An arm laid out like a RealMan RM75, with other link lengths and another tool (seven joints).
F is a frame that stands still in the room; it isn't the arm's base.
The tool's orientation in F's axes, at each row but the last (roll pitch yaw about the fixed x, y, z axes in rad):
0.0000 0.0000 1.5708
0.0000 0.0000 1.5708
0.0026 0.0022 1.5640
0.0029 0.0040 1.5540
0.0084 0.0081 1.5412
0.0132 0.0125 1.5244
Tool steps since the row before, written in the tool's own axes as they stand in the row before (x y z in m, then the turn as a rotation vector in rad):
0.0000 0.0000 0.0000 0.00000 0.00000 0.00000
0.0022 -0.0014 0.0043 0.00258 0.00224 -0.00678
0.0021 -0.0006 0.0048 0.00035 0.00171 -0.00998
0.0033 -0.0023 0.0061 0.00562 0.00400 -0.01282
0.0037 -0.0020 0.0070 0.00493 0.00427 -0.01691
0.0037 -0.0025 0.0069 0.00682 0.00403 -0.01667
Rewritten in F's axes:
0.0000 0.0000 0.0000 0.00000 0.00000 0.00000
0.0014 0.0022 0.0043 -0.00224 0.00258 -0.00678
0.0006 0.0021 0.0048 -0.00173 0.00034 -0.00998
0.0024 0.0033 0.0061 -0.00394 0.00564 -0.01283
0.0022 0.0037 0.0070 -0.00427 0.00492 -0.01691
0.0028 0.0037 0.0068 -0.00394 0.00680 -0.01670

